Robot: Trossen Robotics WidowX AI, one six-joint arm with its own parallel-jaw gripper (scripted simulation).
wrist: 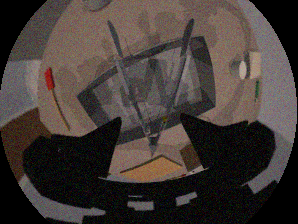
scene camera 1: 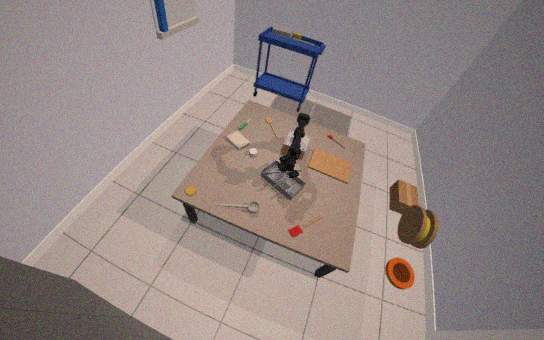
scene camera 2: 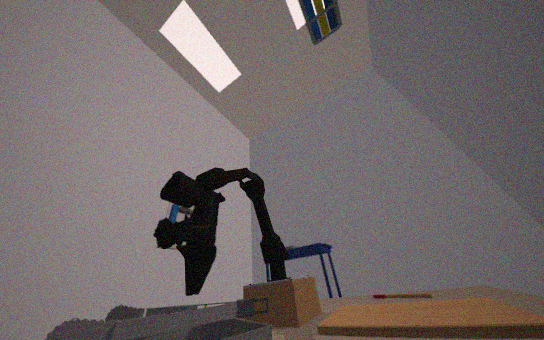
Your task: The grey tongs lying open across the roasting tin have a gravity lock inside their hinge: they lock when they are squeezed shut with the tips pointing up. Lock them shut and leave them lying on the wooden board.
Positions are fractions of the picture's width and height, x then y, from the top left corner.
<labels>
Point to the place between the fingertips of my gripper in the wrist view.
0.51, 0.53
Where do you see a roasting tin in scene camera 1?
0.53, 0.55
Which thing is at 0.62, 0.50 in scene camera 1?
A wooden board.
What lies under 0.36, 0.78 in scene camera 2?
My gripper.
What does my gripper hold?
Nothing.
</labels>
